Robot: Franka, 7 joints.
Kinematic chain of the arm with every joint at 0, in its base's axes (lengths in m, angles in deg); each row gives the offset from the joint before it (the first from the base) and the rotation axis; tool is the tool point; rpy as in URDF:
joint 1: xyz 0 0 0.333 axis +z
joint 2: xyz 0 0 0 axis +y
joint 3: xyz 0 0 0.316 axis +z
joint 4: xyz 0.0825 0 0 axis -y
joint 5: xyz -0.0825 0 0.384 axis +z
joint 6: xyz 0 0 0 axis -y
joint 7: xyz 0.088 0 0 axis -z
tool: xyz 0 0 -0.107 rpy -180 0 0
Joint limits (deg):
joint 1: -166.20..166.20
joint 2: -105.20..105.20
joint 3: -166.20..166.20
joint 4: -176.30..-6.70
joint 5: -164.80..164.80
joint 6: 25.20..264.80
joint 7: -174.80..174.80
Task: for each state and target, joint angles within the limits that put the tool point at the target. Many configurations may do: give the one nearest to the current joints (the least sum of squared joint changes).
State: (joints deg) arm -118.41 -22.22 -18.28 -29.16 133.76 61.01 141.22
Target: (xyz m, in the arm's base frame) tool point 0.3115 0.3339 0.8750
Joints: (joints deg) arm -119.37 -37.31 -16.11 -6.73 135.23 42.89 141.22
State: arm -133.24 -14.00 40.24 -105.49 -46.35 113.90 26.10
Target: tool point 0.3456 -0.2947 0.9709
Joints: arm -124.15 -24.49 57.33 -69.64 -47.64 130.91 26.10
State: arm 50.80 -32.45 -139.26 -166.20 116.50 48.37 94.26
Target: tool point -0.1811 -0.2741 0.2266
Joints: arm 21.20 -22.95 -166.20 -165.11 122.08 41.20 94.26
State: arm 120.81 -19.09 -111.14 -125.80 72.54 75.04 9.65
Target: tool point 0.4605 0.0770 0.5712
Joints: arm 101.89 -25.63 -95.95 -110.73 74.33 49.46 9.65
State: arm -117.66 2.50 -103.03 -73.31 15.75 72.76 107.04
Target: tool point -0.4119 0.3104 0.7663
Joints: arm -118.18 1.01 -103.44 -70.43 16.05 77.67 107.04
